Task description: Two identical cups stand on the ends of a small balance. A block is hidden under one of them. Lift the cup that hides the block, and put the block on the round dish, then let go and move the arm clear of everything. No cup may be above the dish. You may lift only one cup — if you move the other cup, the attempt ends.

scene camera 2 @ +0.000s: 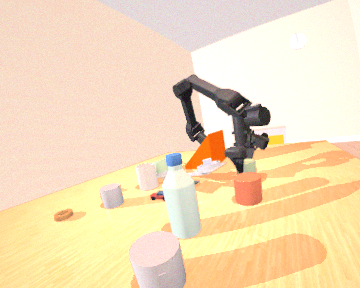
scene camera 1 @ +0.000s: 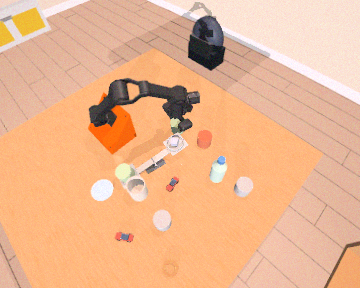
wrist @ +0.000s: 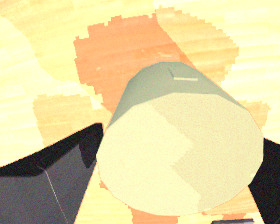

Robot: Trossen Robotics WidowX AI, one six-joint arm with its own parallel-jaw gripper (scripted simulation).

The gripper (scene camera 2: 245,170) is open, holding nothing. Further things: a pale green cup (wrist: 176,140) and a red cylinder (scene camera 2: 248,189).
The gripper also shows in the wrist view (wrist: 167,131). The wrist view does not show the red cylinder: it is out of frame.
